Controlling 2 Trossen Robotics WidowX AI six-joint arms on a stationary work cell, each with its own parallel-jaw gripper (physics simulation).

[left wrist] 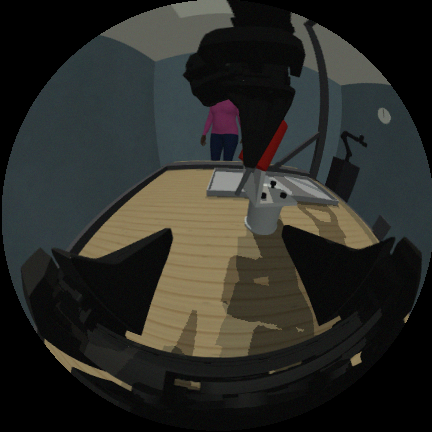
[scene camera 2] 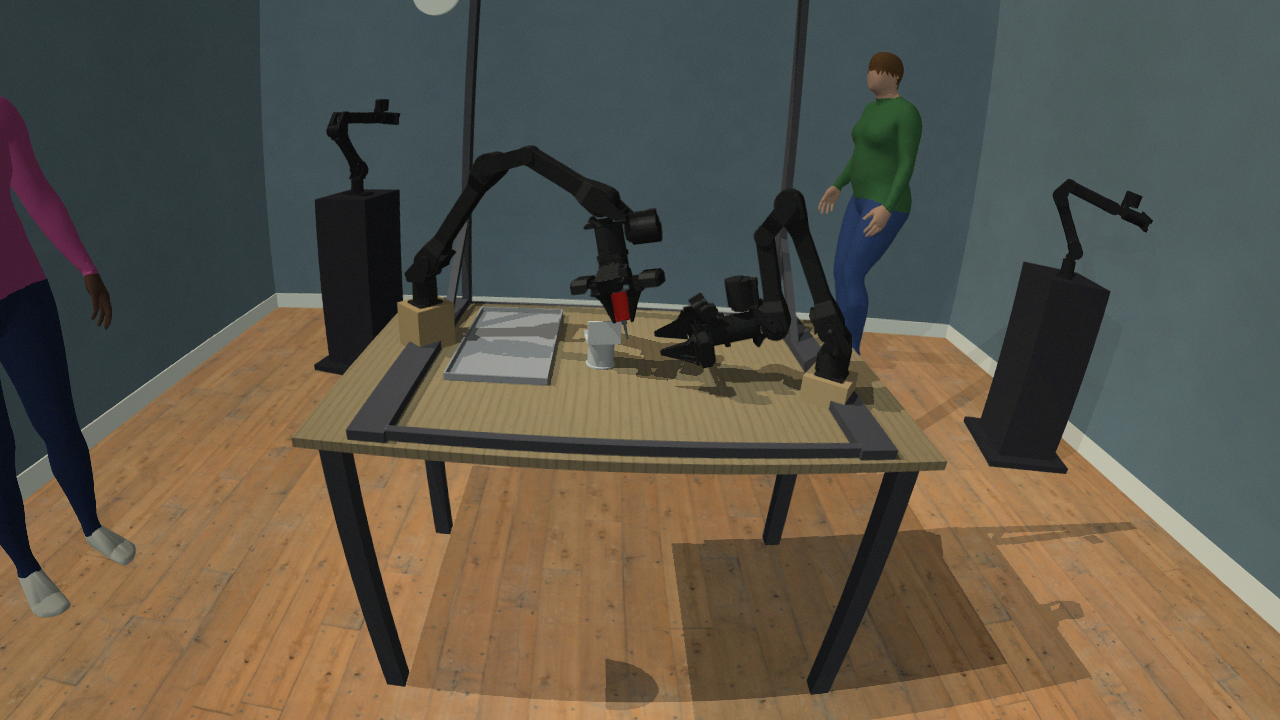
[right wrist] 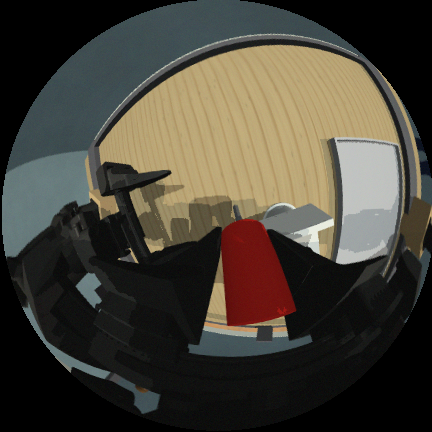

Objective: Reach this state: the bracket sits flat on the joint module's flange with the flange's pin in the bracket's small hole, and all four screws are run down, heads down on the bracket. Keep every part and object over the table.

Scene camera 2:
my left gripper: 657,343
my right gripper: 623,322
white bracket: 599,332
